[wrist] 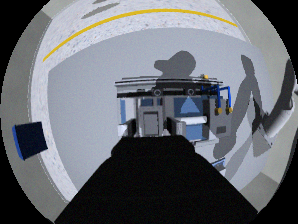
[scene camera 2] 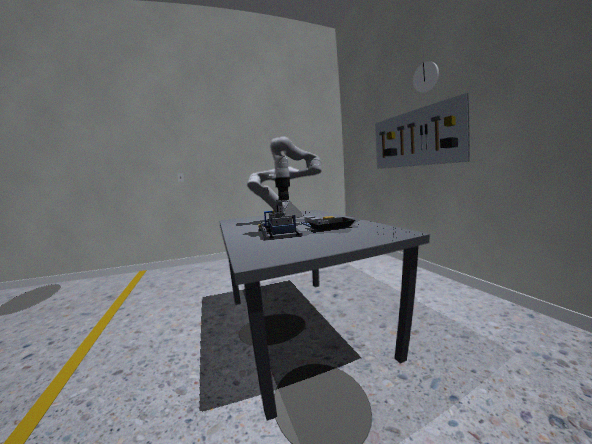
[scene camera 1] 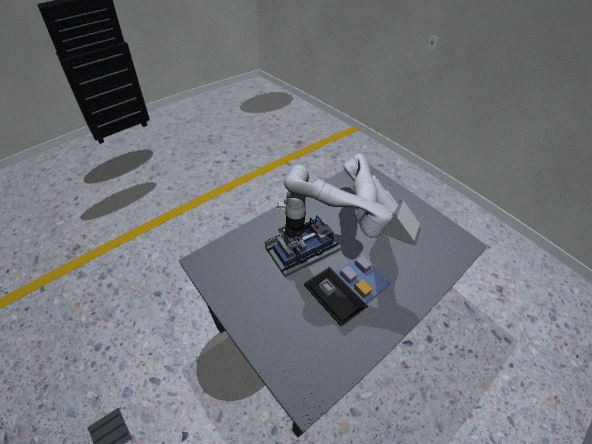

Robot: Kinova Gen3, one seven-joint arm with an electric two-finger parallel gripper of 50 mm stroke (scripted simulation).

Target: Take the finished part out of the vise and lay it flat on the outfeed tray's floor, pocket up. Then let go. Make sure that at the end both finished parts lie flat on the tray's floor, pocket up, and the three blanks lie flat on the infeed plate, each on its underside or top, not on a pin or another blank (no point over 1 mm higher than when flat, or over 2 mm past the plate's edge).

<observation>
I see my gripper (wrist: 151,124) and a vise (wrist: 187,106).
</observation>
